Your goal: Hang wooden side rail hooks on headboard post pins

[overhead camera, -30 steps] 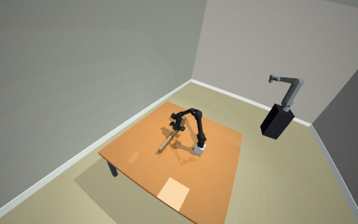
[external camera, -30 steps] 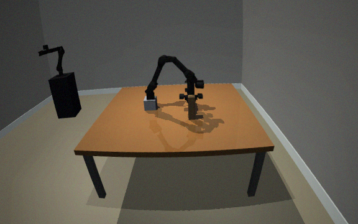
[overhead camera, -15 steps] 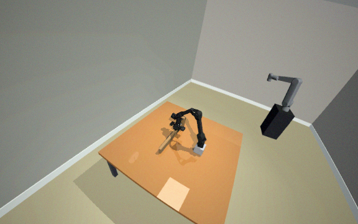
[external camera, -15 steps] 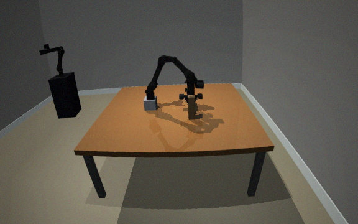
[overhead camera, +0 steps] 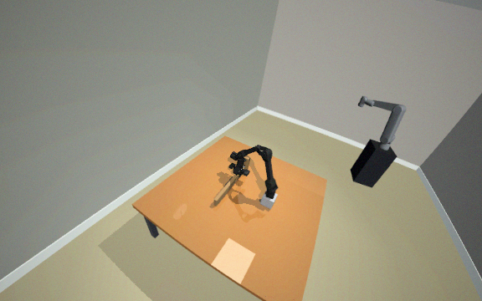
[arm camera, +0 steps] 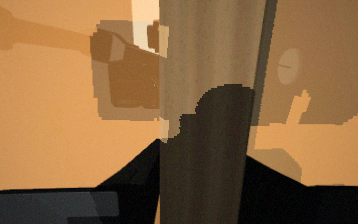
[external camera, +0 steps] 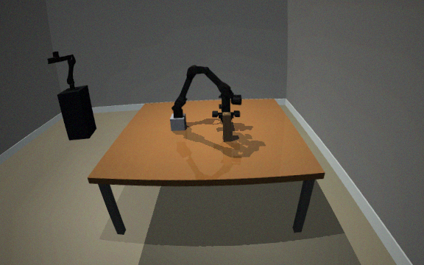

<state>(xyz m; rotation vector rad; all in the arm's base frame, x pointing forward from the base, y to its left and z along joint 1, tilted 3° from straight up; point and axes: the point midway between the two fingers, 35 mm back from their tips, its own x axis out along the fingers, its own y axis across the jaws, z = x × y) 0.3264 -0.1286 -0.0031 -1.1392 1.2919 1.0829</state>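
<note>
Right now my gripper tip is 20 mm past the headboard post, 130 mm to the left of it and 40 mm below it.
</note>
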